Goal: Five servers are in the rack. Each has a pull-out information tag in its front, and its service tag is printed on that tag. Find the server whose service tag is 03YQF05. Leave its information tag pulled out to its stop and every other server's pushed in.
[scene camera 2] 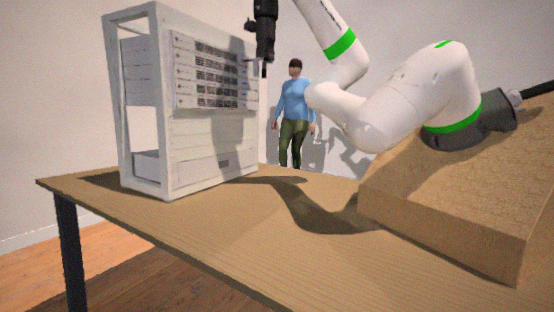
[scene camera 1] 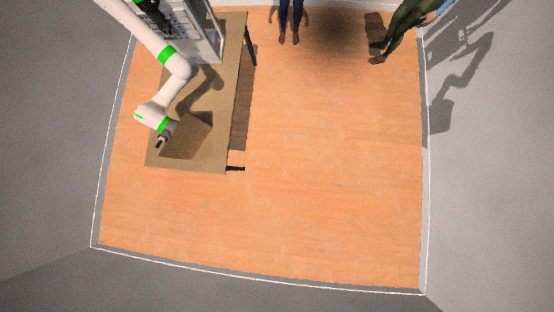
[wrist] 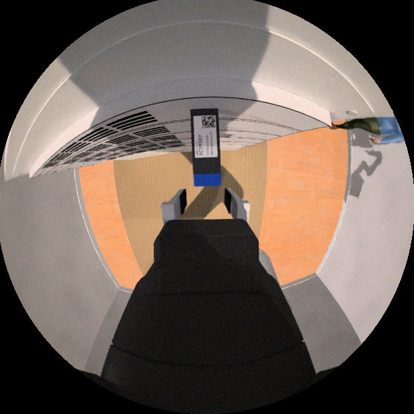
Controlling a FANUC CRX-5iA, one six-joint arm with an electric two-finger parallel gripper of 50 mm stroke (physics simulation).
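Seen in the pictures: gripper, between the fingertips: [scene camera 2: 259, 77] [scene camera 1: 174, 34]; arm's base, origin of its link: [scene camera 2: 454, 129] [scene camera 1: 174, 129].
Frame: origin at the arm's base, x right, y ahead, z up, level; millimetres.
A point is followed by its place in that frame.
Observation:
The white rack [scene camera 1: 207, 51] @(x 30, y 759, z -114 mm) [scene camera 2: 163, 125] @(x -409, y 727, z -22 mm) holds five servers in its upper part. The top server [scene camera 2: 184, 41] @(x -334, y 710, z 234 mm) has its information tag [wrist: 206, 145] pulled out: a dark strip with a white label and a blue end. Its small print seems to read ACYPXEF; it is blurred. Below it, blue tag ends show close to the other server fronts in scene camera 2; the long tag hides them in the wrist view. My gripper [scene camera 2: 264, 70] @(x -41, y 649, z 165 mm) [wrist: 205, 196] is open and empty, in front of the top server, its fingers just short of the blue end and on either side of its line.
The rack stands on a wooden table [scene camera 1: 220, 110] @(x 181, y 289, z -276 mm) [scene camera 2: 225, 225] @(x -398, y 467, z -276 mm). My arm's base is on a slanted wooden block [scene camera 1: 187, 137] @(x 74, y -35, z -58 mm) [scene camera 2: 445, 215] @(x -167, y -7, z -186 mm). A person in blue [scene camera 2: 295, 95] [wrist: 387, 129] stands beyond the table; another person's legs [scene camera 1: 291, 17] show near the wall.

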